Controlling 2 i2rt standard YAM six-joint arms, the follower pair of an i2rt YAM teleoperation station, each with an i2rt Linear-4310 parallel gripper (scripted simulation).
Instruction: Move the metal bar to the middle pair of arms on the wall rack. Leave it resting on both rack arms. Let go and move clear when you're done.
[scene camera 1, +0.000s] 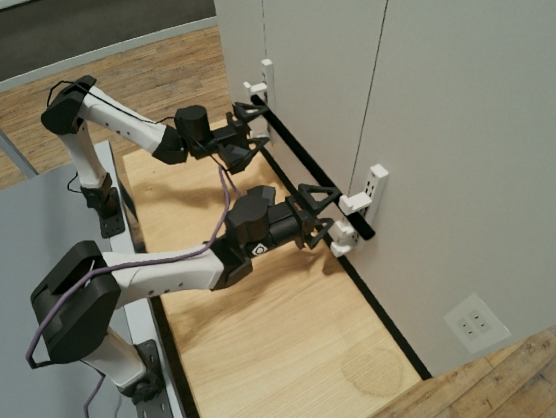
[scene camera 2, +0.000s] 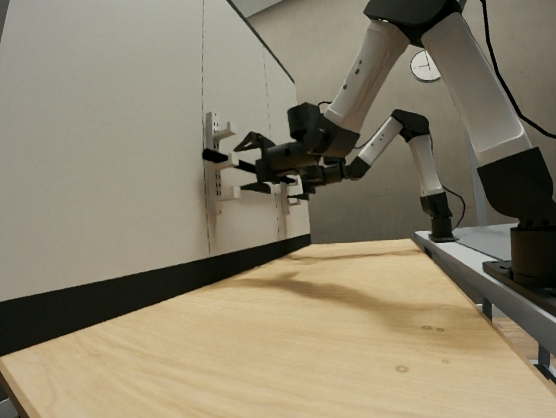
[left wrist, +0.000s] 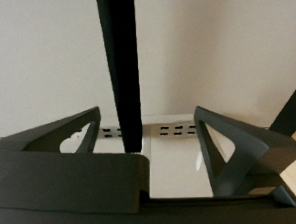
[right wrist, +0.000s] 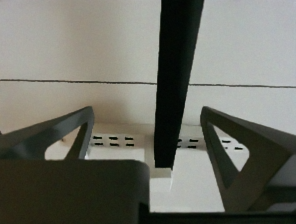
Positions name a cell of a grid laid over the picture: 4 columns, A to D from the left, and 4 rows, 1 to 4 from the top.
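My left gripper (scene camera 2: B2) is also visible in scene camera 1 and the left wrist view: left gripper (scene camera 1: B2), (left wrist: B2). My right gripper (scene camera 1: C2) appears in the right wrist view too (right wrist: B3). A black metal bar (scene camera 1: C2) is visible as well.
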